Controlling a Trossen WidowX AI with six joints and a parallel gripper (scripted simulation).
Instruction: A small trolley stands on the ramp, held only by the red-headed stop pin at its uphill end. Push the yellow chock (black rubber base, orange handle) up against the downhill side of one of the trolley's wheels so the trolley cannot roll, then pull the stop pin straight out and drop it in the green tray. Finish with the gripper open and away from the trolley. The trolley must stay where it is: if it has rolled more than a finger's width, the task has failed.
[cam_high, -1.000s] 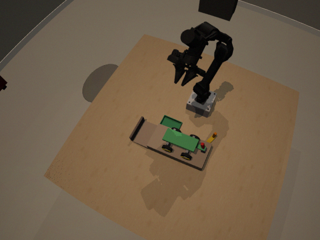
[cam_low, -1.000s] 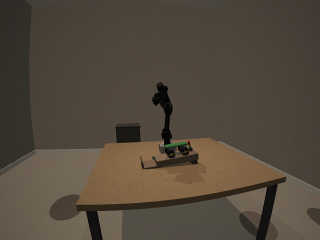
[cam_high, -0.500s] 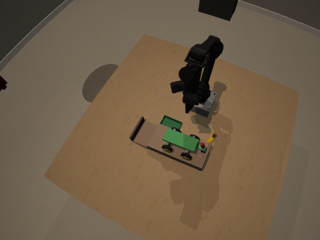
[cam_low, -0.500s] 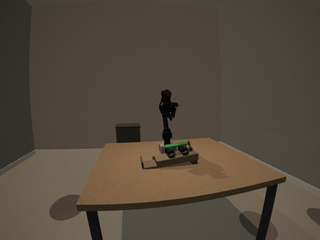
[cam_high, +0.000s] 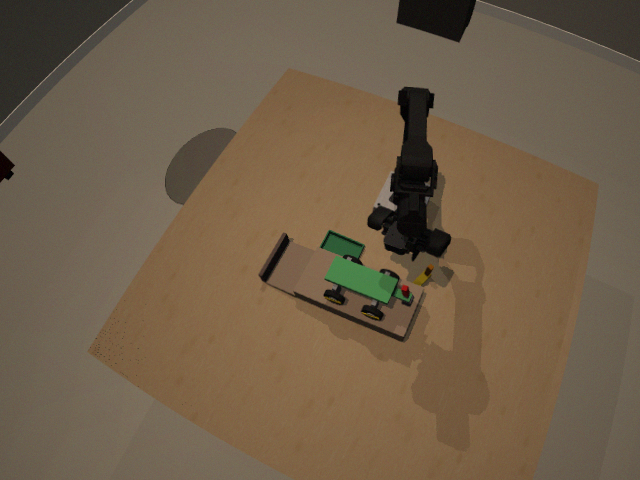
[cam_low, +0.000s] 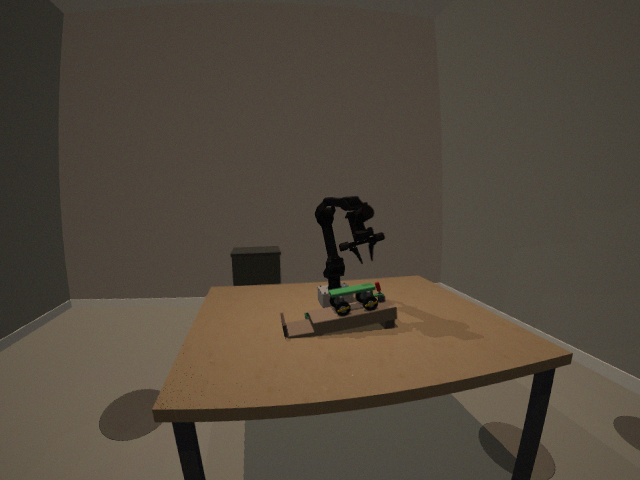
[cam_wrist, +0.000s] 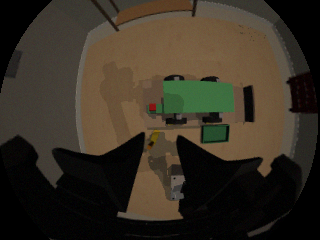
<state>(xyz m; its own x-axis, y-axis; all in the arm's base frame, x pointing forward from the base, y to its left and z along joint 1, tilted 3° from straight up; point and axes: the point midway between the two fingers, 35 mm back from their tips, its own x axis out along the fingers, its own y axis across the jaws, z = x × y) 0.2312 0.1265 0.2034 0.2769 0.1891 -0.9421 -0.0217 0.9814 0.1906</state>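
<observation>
My gripper tip is now 22 cm above the yellow chock, 8 cm past it and 5 cm to the right of it. Also, from my gripper tip: red-headed stop pin 11 cm below, 5 cm to the left, 4 cm ahead; then trolley 13 cm below, 8 cm ahead, 6 cm to the right; then ramp 20 cm below, 8 cm ahead, 7 cm to the right.
</observation>
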